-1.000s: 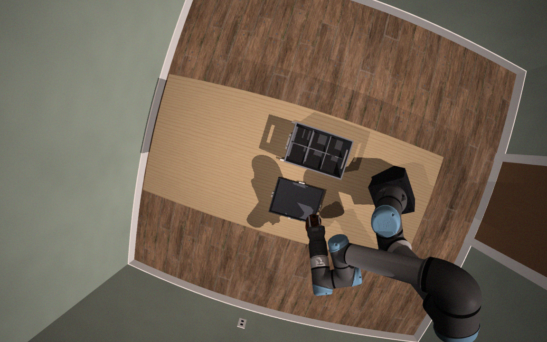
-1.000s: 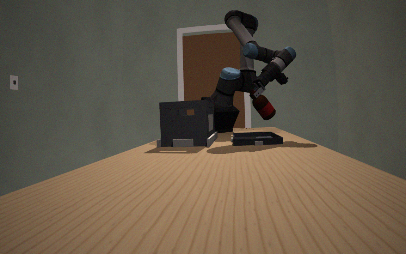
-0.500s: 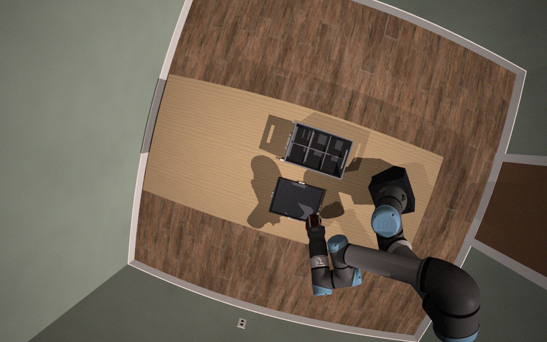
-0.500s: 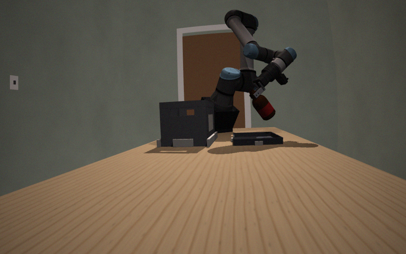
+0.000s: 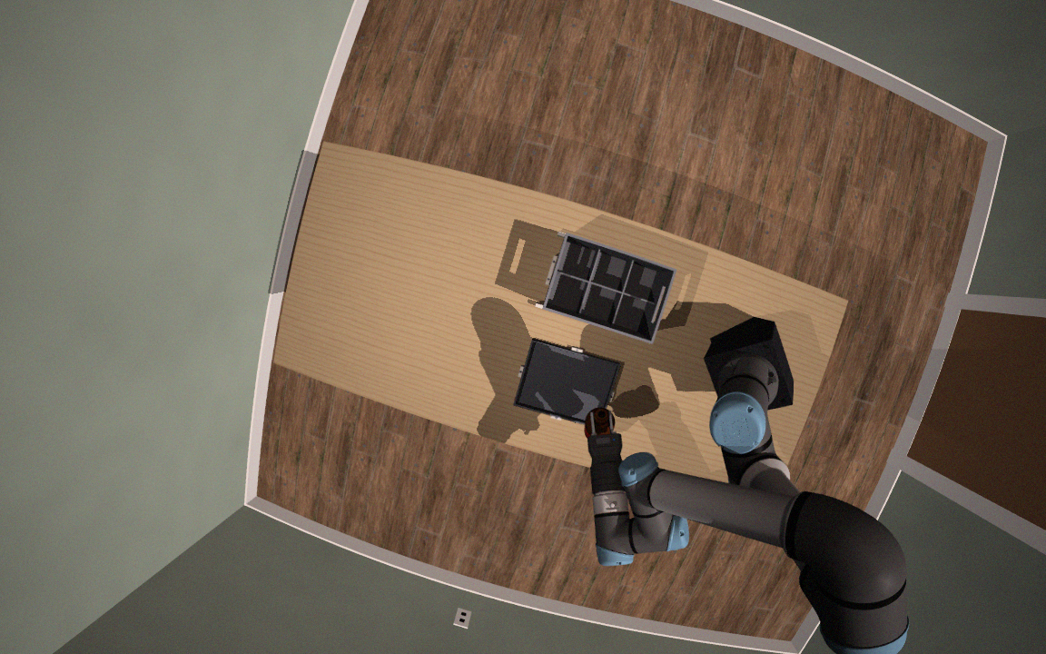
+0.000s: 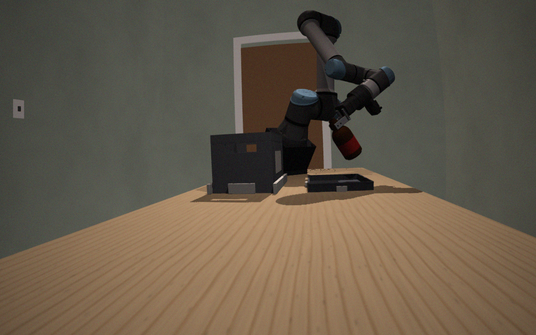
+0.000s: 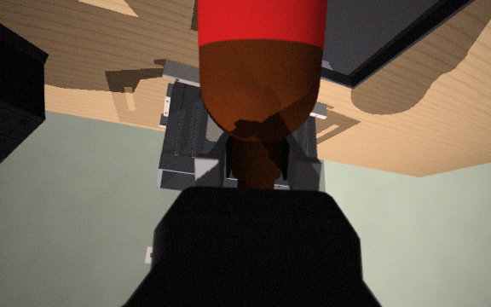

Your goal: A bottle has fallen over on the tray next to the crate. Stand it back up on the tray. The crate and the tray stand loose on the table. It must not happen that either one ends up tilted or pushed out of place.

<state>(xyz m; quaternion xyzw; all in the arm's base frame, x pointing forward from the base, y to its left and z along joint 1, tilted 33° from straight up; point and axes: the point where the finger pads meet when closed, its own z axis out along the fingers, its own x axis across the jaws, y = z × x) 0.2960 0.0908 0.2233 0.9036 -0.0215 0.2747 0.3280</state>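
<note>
Now: hand 40 mm above the bottle, 20 mm to the right of it and 10 mm past it. The rest, counted from my hand: dark crate (300 mm to the right, 120 mm below, 50 mm ahead); then dark tray (190 mm below, 80 mm ahead, 20 mm to the right).
</note>
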